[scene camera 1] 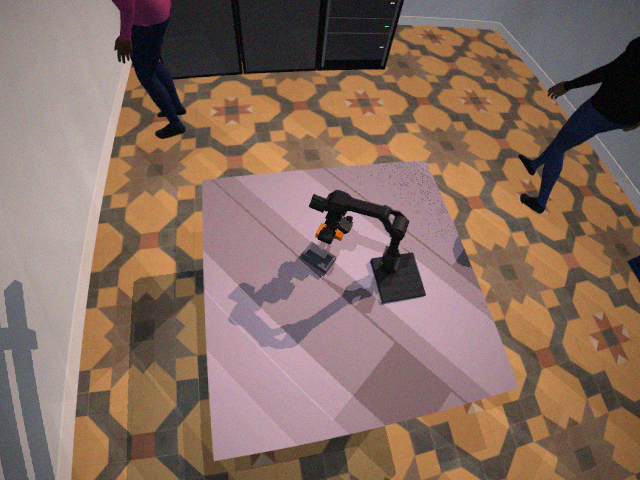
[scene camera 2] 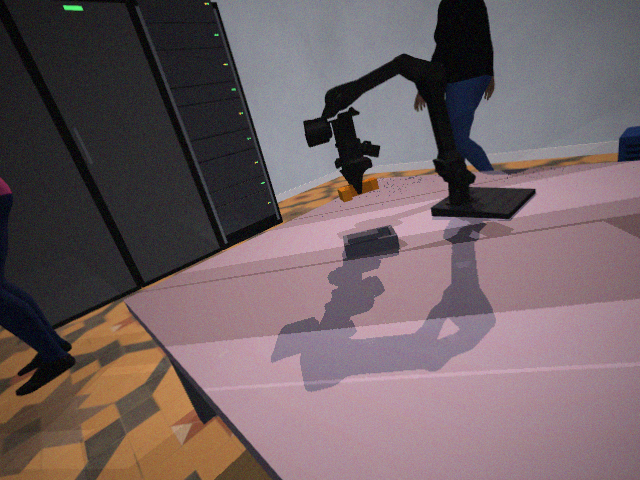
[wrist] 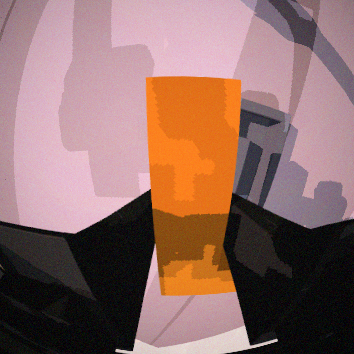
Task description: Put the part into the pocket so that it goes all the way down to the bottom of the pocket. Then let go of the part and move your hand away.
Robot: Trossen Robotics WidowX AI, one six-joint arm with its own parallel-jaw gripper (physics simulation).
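Frame: origin at the arm's base, x back, y right, z up, level; metres.
Where they show: gripper, fingertip midpoint: (scene camera 1: pixel 330 233) (scene camera 2: pixel 358 193) (wrist: pixel 186 195); arm's base, origin of the base link: (scene camera 1: pixel 388 267) (scene camera 2: pixel 459 201).
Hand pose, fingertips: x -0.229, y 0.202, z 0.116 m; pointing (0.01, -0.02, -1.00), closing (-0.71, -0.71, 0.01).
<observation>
Each offset is from my fingertips to the top centre of the thing. Level surfaces: height alone.
The orange part {dx -0.010, dy -0.011, dz +0.030 m} (scene camera 1: pixel 338 236) (scene camera 2: pixel 370 184) (wrist: pixel 195 150) is a long block. My gripper (scene camera 1: pixel 326 239) (scene camera 2: pixel 359 190) (wrist: pixel 186 195) is shut on it across its narrow width and holds it in the air. The grey block with the pocket {dx -0.063, dy -0.043, dz -0.103 m} (scene camera 1: pixel 313 266) (scene camera 2: pixel 373 249) (wrist: pixel 265 108) sits on the table below. In the wrist view it shows to the right of the part, its long side turned a little from the part's, and its left portion is hidden behind the part. The part is above the pocket block and clearly apart from it. The pocket's floor is partly shadowed.
The pink table {dz -0.139 m} (scene camera 1: pixel 258 403) (scene camera 2: pixel 465 423) carries the arm's black base plate (scene camera 1: pixel 408 284) (scene camera 2: pixel 496 202), to the right of the pocket block in both scene views. The arm's shadow falls across the table and pocket block. People and dark cabinets stand beyond the table.
</observation>
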